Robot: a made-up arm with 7 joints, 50 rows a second.
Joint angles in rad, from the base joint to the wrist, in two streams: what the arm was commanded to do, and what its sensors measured. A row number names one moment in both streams.
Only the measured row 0 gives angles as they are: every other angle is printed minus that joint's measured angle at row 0.
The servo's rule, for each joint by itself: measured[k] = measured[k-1] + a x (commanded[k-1-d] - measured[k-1]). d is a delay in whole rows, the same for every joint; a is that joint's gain. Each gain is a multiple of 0.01, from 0.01 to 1. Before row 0 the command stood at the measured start. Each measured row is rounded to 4 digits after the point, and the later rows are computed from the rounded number. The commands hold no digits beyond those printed.
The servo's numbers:
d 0
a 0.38 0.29 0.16 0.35 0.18 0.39 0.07
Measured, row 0:
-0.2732, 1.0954, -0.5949, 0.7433, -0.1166, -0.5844, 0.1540
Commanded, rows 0 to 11:
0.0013, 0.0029, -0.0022, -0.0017, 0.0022, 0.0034, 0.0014
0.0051, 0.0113, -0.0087, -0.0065, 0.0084, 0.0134, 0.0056
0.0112, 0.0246, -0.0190, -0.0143, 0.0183, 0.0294, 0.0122
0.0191, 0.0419, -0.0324, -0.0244, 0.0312, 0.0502, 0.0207
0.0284, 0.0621, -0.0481, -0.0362, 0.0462, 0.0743, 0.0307
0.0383, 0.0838, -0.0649, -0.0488, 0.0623, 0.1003, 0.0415
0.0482, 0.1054, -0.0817, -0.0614, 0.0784, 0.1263, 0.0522
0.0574, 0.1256, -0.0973, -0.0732, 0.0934, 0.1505, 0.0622
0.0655, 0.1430, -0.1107, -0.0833, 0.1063, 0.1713, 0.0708
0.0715, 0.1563, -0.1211, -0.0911, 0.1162, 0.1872, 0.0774
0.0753, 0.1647, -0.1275, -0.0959, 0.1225, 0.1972, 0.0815
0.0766, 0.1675, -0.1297, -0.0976, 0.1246, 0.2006, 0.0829
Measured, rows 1 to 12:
0.0005, 0.0008, -0.0004, -0.0006, 0.0004, 0.0013, 0.0001
0.0022, 0.0038, -0.0017, -0.0027, 0.0018, 0.0060, 0.0005
0.0056, 0.0098, -0.0045, -0.0068, 0.0048, 0.0151, 0.0013
0.0107, 0.0191, -0.0090, -0.0130, 0.0096, 0.0288, 0.0027
0.0174, 0.0316, -0.0153, -0.0211, 0.0162, 0.0465, 0.0047
0.0253, 0.0467, -0.0232, -0.0308, 0.0245, 0.0675, 0.0073
0.0340, 0.0637, -0.0326, -0.0415, 0.0342, 0.0904, 0.0104
0.0429, 0.0817, -0.0430, -0.0526, 0.0449, 0.1138, 0.0140
0.0515, 0.0995, -0.0538, -0.0633, 0.0560, 0.1362, 0.0180
0.0591, 0.1160, -0.0646, -0.0730, 0.0668, 0.1561, 0.0222
0.0653, 0.1301, -0.0747, -0.0810, 0.0768, 0.1721, 0.0264
0.0696, 0.1409, -0.0835, -0.0868, 0.0854, 0.1832, 0.0304

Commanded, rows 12 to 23:
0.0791, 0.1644, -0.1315, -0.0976, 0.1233, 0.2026, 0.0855
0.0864, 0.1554, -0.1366, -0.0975, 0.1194, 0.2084, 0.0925
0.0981, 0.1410, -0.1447, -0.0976, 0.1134, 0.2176, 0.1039
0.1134, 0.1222, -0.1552, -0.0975, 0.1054, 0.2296, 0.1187
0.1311, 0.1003, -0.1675, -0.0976, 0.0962, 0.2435, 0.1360
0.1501, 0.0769, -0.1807, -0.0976, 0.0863, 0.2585, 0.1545
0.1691, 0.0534, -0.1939, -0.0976, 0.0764, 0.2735, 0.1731
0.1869, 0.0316, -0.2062, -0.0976, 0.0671, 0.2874, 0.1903
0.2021, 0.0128, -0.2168, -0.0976, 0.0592, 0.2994, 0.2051
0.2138, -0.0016, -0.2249, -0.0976, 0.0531, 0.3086, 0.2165
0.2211, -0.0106, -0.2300, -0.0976, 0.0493, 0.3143, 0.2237
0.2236, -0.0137, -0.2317, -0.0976, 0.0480, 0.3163, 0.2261
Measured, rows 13 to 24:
0.0732, 0.1477, -0.0912, -0.0906, 0.0922, 0.1908, 0.0343
0.0782, 0.1499, -0.0985, -0.0930, 0.0971, 0.1977, 0.0384
0.0858, 0.1473, -0.1059, -0.0946, 0.1000, 0.2055, 0.0430
0.0963, 0.1400, -0.1138, -0.0956, 0.1010, 0.2149, 0.0483
0.1095, 0.1285, -0.1224, -0.0963, 0.1001, 0.2261, 0.0544
0.1249, 0.1135, -0.1317, -0.0968, 0.0976, 0.2387, 0.0614
0.1417, 0.0961, -0.1417, -0.0971, 0.0938, 0.2523, 0.0692
0.1589, 0.0774, -0.1520, -0.0973, 0.0890, 0.2660, 0.0777
0.1753, 0.0587, -0.1624, -0.0974, 0.0836, 0.2790, 0.0866
0.1899, 0.0412, -0.1724, -0.0975, 0.0781, 0.2905, 0.0957
0.2018, 0.0262, -0.1816, -0.0975, 0.0729, 0.2998, 0.1047
0.2101, 0.0146, -0.1896, -0.0975, 0.0684, 0.3062, 0.1132

